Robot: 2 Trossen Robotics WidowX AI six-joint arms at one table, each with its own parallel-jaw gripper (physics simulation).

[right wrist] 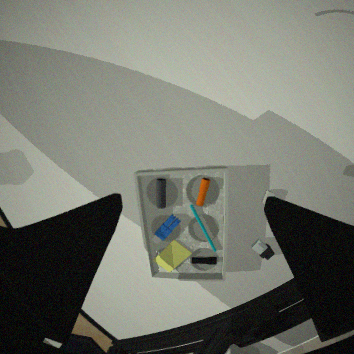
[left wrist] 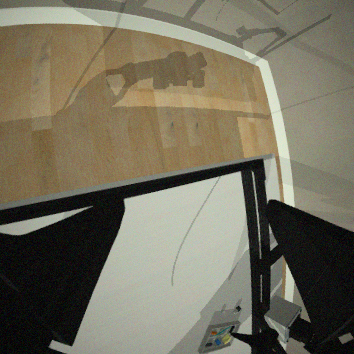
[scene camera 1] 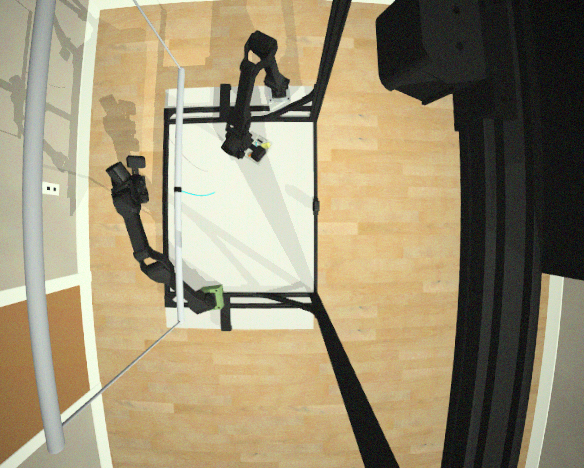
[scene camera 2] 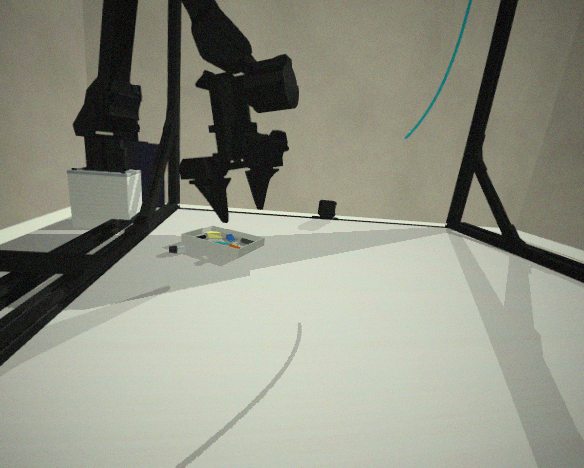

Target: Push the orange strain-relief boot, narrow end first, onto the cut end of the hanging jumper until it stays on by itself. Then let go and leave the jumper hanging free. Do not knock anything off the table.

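Pixels of known places: left gripper, fingertip midpoint: (left wrist: 196, 205) (scene camera 1: 141, 172); right gripper, fingertip midpoint: (right wrist: 194, 202) (left wrist: 224, 349) (scene camera 1: 248, 153) (scene camera 2: 244, 215); left arm's base, origin of the base link: (scene camera 1: 209, 300); right arm's base, origin of the base link: (left wrist: 293, 325) (scene camera 1: 278, 91) (scene camera 2: 107, 169).
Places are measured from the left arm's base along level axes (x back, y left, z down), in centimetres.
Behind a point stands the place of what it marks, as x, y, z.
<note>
The orange boot (scene camera 1: 249, 155) @(-65.8, -26.5, 6.9) (scene camera 2: 234, 246) @(-66.4, -27.2, 7.0) (left wrist: 214, 332) @(-66.6, -27.3, 7.0) (right wrist: 203, 192) @(-66.3, -27.1, 6.9) lies in a compartment of the grey tray (scene camera 2: 204, 252) (right wrist: 224, 225) @(-70.0, -27.7, 6.4), at the tray's upper right in the right wrist view. Which end is narrow cannot be told. The teal jumper (scene camera 1: 200, 194) @(-44.3, -10.5, -22.3) (scene camera 2: 446, 72) @(-44.7, -10.5, -20.9) hangs high above the table, its free end curving downward. My right gripper (scene camera 2: 242, 214) @(-65.1, -26.8, 1.3) (right wrist: 194, 202) @(-65.1, -26.8, 1.3) is open and empty above the tray, one finger either side of it in the right wrist view. My left gripper (scene camera 1: 131, 184) (left wrist: 196, 205) @(-59.0, 16.6, -12.8) is open and empty, high beyond the table's left edge in scene camera 1.
The tray also holds a dark grey tube (right wrist: 161, 193) @(-63.7, -30.0, 6.7), a blue clip (right wrist: 167, 227) @(-66.7, -32.4, 7.1), a yellow block (right wrist: 174, 255) @(-69.8, -34.4, 7.2), a teal stick (right wrist: 203, 228) @(-69.2, -29.7, 7.1) and a black piece (right wrist: 204, 260) @(-72.2, -32.1, 6.9). A small black-and-white block (right wrist: 263, 249) @(-75.6, -26.6, 7.2) lies beside it. A pale rail (scene camera 1: 179, 150) @(-55.2, -11.8, -39.8) and black frame bars (scene camera 2: 480, 115) @(4.5, -48.4, -26.9) stand around.
</note>
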